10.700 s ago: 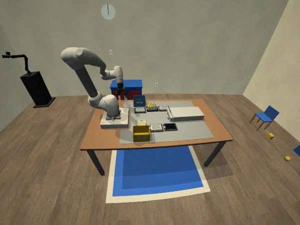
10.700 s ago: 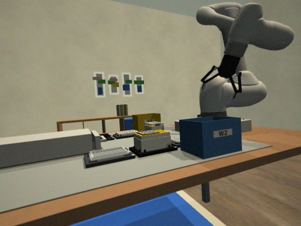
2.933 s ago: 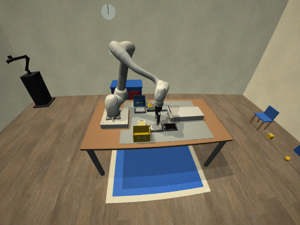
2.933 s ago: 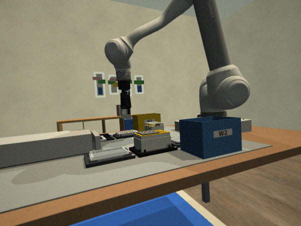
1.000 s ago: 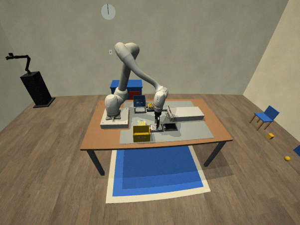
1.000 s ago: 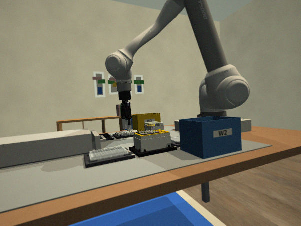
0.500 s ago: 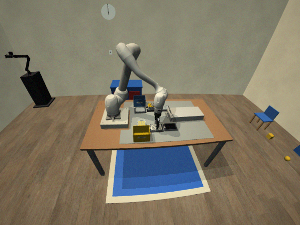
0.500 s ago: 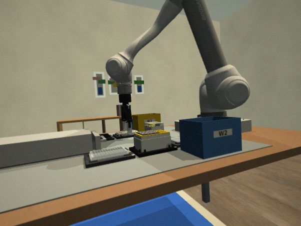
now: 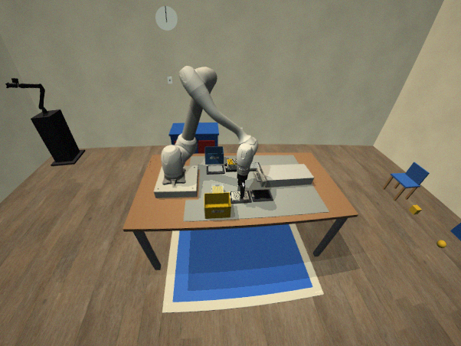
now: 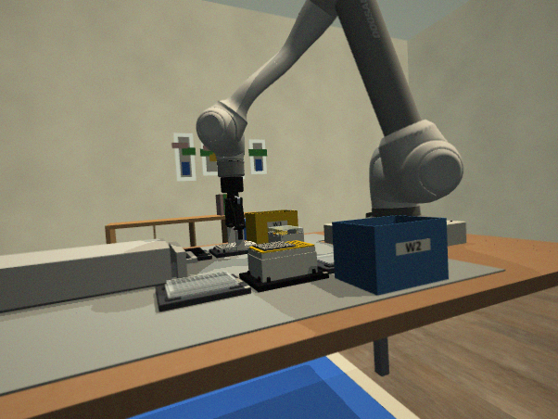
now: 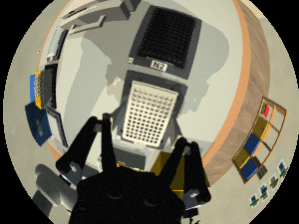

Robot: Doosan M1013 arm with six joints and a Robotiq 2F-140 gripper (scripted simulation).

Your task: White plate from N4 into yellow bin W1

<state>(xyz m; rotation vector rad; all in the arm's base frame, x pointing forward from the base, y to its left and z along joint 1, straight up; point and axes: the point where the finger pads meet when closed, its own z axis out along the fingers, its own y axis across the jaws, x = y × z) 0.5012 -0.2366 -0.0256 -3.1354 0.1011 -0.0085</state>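
The yellow bin W1 lies 19 cm behind my hand and 11 cm to the right of it. Round my hand: yellow-topped tip box (38 cm to the left, 2 cm ahead, 2 cm above); then long grey box (39 cm ahead, 17 cm to the left); then blue bin W2 (53 cm to the left, 14 cm behind).
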